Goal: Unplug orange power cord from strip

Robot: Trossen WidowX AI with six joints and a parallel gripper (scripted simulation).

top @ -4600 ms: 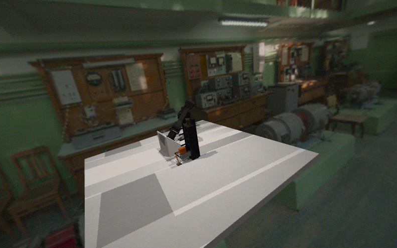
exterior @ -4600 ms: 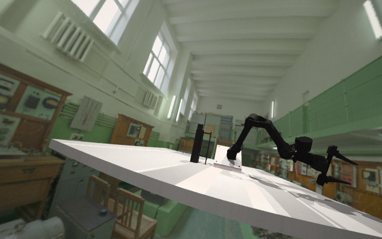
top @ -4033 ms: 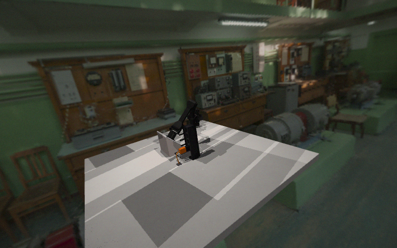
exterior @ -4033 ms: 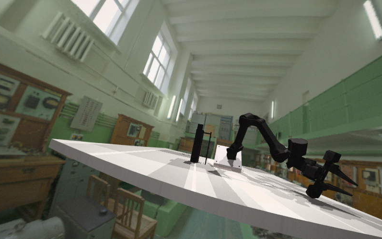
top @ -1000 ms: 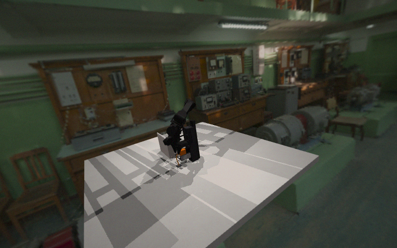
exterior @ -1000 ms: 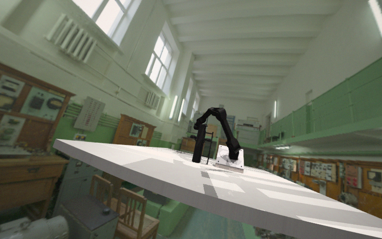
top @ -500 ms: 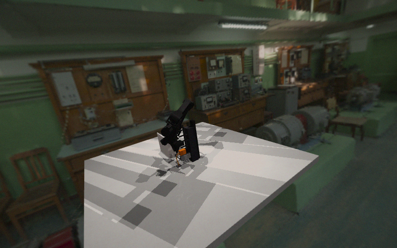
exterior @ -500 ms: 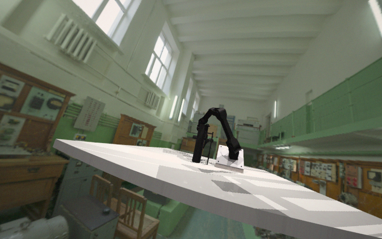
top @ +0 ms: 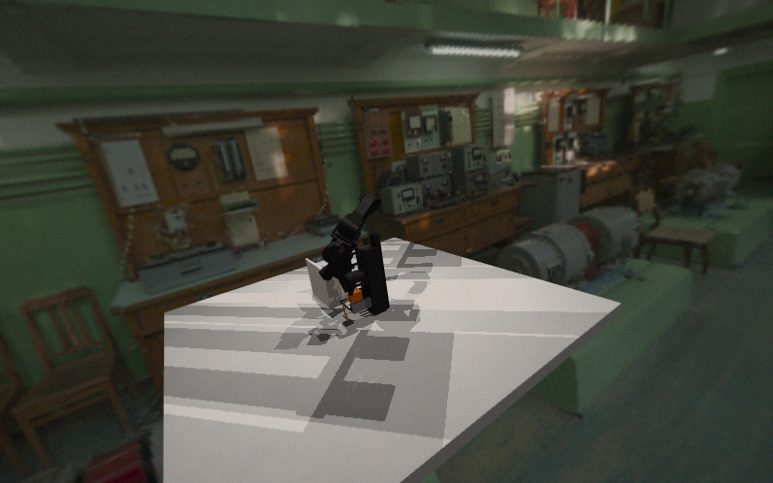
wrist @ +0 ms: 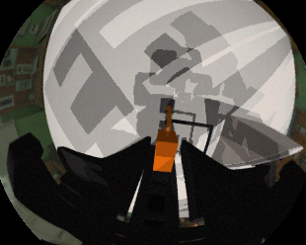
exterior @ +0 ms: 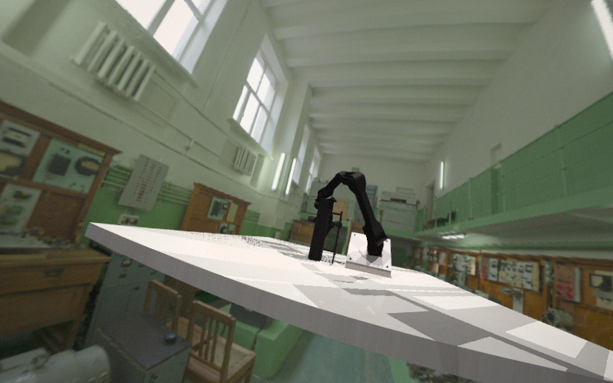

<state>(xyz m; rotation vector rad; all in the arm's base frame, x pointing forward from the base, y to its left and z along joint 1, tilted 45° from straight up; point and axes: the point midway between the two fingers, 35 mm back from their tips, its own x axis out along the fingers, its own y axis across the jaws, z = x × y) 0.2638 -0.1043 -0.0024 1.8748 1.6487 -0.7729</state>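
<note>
Now: gripper tip 4 cm to the right of the orange plug and 1 cm above it.
</note>
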